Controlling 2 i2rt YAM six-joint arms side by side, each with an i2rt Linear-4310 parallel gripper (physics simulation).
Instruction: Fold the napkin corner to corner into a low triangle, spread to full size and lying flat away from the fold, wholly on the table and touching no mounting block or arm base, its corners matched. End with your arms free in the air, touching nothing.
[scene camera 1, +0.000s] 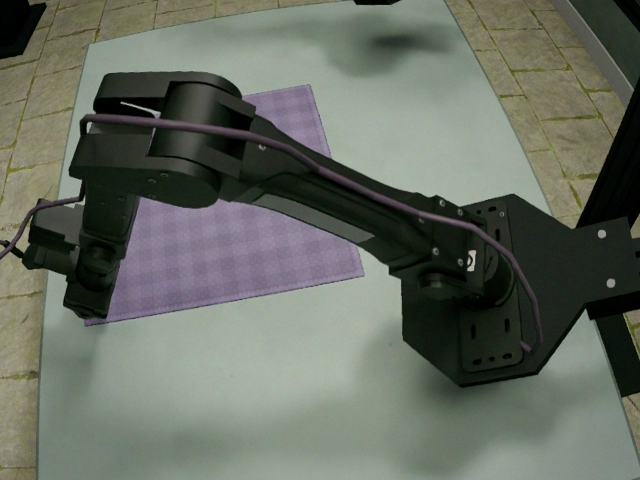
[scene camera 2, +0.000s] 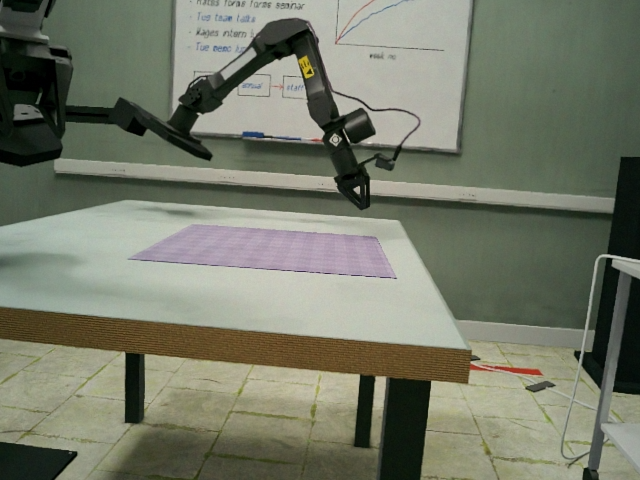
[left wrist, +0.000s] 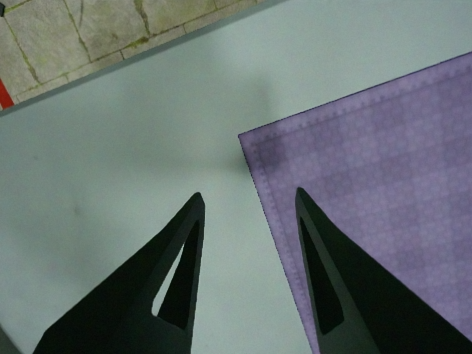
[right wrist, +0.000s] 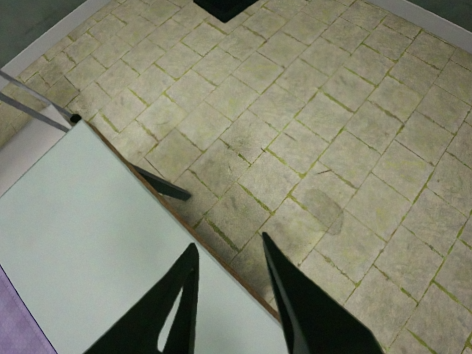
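Note:
The purple checked napkin (scene camera 1: 232, 258) (scene camera 2: 268, 250) (left wrist: 390, 175) (right wrist: 20, 320) lies flat and unfolded on the table; the left arm hides part of it in scene camera 1. My left gripper (scene camera 2: 364, 205) (left wrist: 248, 196) is partly open and empty, in the air above the table. In the left wrist view a napkin corner shows just beyond its fingertips, and one napkin edge runs between the fingers. My right gripper (right wrist: 229, 243) is partly open and empty, above the table's edge in its wrist view, with the napkin at the lower left, apart from it. Its fingers cannot be made out in scene camera 2.
The pale table (scene camera 1: 232, 403) (scene camera 2: 206, 304) (left wrist: 100, 175) (right wrist: 100, 200) carries the napkin. The left arm's black base plate (scene camera 1: 547, 258) (scene camera 2: 199, 147) is at the right in scene camera 1. Part of the right arm (scene camera 2: 31, 103) is at the left in scene camera 2. A cart (scene camera 2: 611, 310) stands beyond the table.

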